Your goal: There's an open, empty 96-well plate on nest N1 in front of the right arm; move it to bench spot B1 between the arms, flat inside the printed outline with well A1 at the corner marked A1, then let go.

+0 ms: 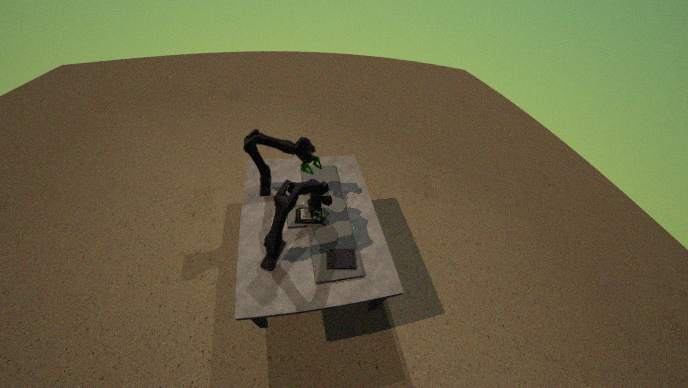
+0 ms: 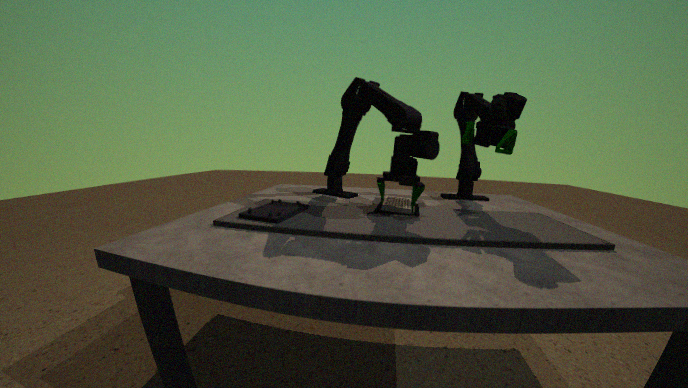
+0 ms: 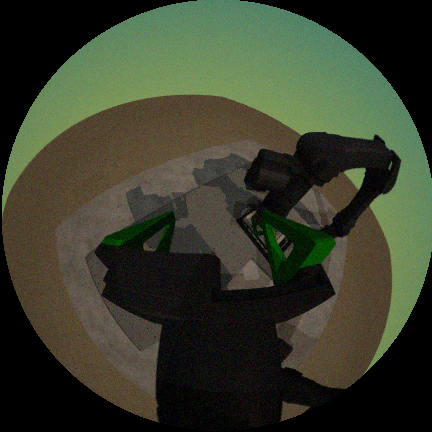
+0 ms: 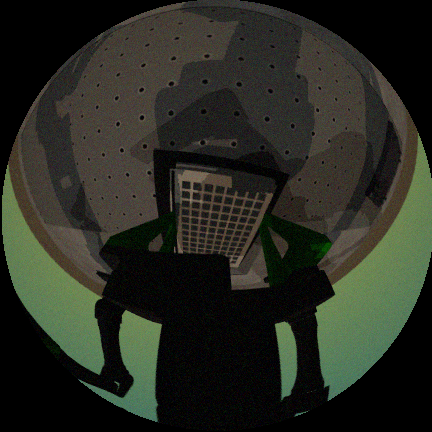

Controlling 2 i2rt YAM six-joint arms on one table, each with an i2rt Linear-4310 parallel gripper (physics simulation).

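Places are measured from the left arm's base along level axes (x down, y right, z back), in centimetres.
Pixels of known places: left gripper, fingertip midpoint: (image 1: 317,171) (image 2: 478,145) (image 3: 217,214); right gripper, fingertip midpoint: (image 1: 313,215) (image 2: 396,207) (image 4: 217,214); left arm's base, link origin: (image 1: 265,185) (image 2: 464,198); right arm's base, link origin: (image 1: 273,254) (image 2: 334,193).
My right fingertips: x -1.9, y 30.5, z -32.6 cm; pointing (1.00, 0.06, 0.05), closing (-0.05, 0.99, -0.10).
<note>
Ahead of a thing's pixels: the offset from my right fingertips to its middle. "spot": to the spot under its first point. Level surfaces: height alone.
The 96-well plate @(dx -0.8, dy -0.1, dz +1.4 cm) (image 1: 302,214) (image 2: 396,204) (image 4: 219,213) is pale with a grid of dark wells. It sits level inside the black printed outline @(spot: dx +0.4, dy -5.6, dz -3.4 cm) (image 4: 160,181) at the middle of the perforated board @(dx +0.6 cm) (image 2: 529,234) (image 4: 120,100), down at the board's surface. My right gripper (image 1: 308,215) (image 2: 397,202) (image 4: 217,214) is shut on the plate's two long sides, pointing straight down. My left gripper (image 1: 311,165) (image 2: 487,138) (image 3: 217,214) is open and empty, held high near its own base, well away from the plate.
The dark empty nest @(dx -0.5, dy +32.3, dz -13.2 cm) (image 1: 341,259) (image 2: 274,210) with small corner pins stands at one end of the board. The board lies on a grey table @(dx +1.9 cm) (image 1: 268,299) (image 2: 336,284). The two arm bases stand along the table's far side.
</note>
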